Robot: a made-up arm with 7 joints.
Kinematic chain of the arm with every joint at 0, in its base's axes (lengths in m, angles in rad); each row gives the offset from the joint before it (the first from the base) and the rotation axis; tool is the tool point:
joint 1: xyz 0 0 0.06 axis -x
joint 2: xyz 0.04 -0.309 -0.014 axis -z
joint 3: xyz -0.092 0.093 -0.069 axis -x
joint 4: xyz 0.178 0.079 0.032 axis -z
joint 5: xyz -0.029 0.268 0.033 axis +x
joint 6: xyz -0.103 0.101 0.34 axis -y
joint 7: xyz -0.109 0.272 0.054 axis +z
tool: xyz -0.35 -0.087 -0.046
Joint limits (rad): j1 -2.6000..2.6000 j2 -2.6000..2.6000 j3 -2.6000..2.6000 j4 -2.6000..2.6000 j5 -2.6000..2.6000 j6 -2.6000..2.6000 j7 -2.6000..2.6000
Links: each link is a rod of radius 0.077 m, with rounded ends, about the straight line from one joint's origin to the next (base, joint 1, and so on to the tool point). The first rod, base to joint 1, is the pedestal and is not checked.
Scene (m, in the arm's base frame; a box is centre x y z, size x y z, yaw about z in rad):
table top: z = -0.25
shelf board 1: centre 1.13 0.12 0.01 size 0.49 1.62 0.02 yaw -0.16
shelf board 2: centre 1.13 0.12 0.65 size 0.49 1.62 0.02 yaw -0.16
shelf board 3: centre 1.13 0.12 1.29 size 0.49 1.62 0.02 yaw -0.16
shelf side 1: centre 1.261 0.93 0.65 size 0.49 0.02 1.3 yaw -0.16
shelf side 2: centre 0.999 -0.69 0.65 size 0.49 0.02 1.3 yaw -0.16
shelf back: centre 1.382 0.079 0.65 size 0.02 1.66 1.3 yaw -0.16
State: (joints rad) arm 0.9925 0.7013 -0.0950 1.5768 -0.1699 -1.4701 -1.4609
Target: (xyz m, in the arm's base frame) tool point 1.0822 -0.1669 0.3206
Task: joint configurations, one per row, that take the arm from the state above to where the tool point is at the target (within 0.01 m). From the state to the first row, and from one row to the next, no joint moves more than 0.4 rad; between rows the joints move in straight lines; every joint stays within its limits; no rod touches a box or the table.
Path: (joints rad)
1: 0.7908 0.6408 -0.0749 1.5933 0.1216 -1.5133 -1.4717
2: 0.5890 0.5803 -0.0548 1.6098 0.4131 -1.5565 -1.4824
3: 0.3873 0.5198 -0.0347 1.6262 0.7046 -1.5997 -1.4932
4: 0.3007 0.1237 -0.2472 1.7341 0.8329 -1.5107 -1.7146
5: 0.2142 -0.2725 -0.4596 1.8420 0.9613 -1.4216 -1.9359
6: 0.1276 -0.6687 -0.6720 1.9499 1.0896 -1.3325 -2.1573
7: 0.0410 -1.0649 -0.8845 2.0578 1.2180 -1.2434 -2.3786
8: -0.0456 -1.4611 -1.0969 2.1658 1.3463 -1.1544 -2.6000
9: 0.1442 -1.1297 -0.8934 2.0607 1.0272 -1.2110 -2.5961
10: 0.3340 -0.7984 -0.6898 1.9557 0.7082 -1.2677 -2.5921
11: 0.5238 -0.4670 -0.4863 1.8506 0.3891 -1.3244 -2.5882
12: 0.7136 -0.1357 -0.2828 1.7456 0.0700 -1.3811 -2.5842
13: 0.9034 0.1956 -0.0792 1.6406 -0.2490 -1.4377 -2.5803

